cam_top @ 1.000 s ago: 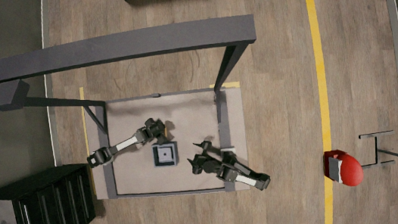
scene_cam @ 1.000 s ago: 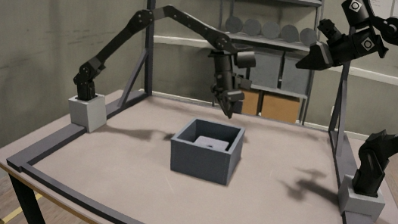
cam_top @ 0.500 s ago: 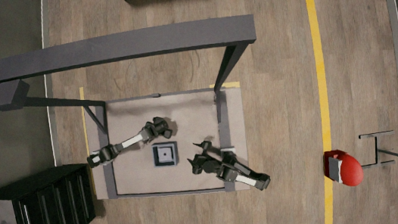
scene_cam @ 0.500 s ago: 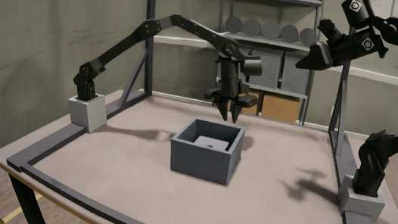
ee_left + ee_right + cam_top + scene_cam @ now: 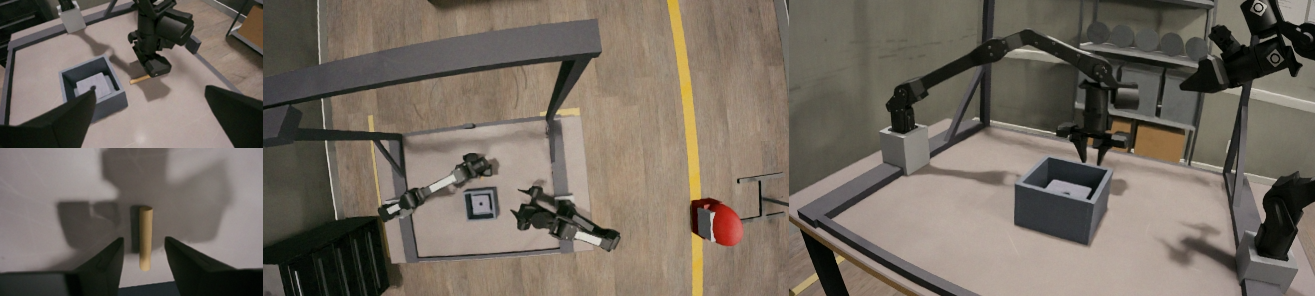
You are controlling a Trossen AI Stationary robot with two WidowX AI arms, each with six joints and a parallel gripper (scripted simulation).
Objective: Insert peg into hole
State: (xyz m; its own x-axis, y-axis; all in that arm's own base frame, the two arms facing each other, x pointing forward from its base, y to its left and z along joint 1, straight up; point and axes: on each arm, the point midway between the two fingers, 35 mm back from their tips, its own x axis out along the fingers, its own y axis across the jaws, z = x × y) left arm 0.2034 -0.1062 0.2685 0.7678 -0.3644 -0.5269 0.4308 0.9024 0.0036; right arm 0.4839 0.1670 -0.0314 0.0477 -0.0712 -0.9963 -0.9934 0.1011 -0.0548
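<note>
My right hand is 30 mm short of the tan peg, 10 mm to the right of it and 70 mm above it. From my right hand the other things lie so: grey box (190 mm ahead, 10 mm to the left, 50 mm below).
</note>
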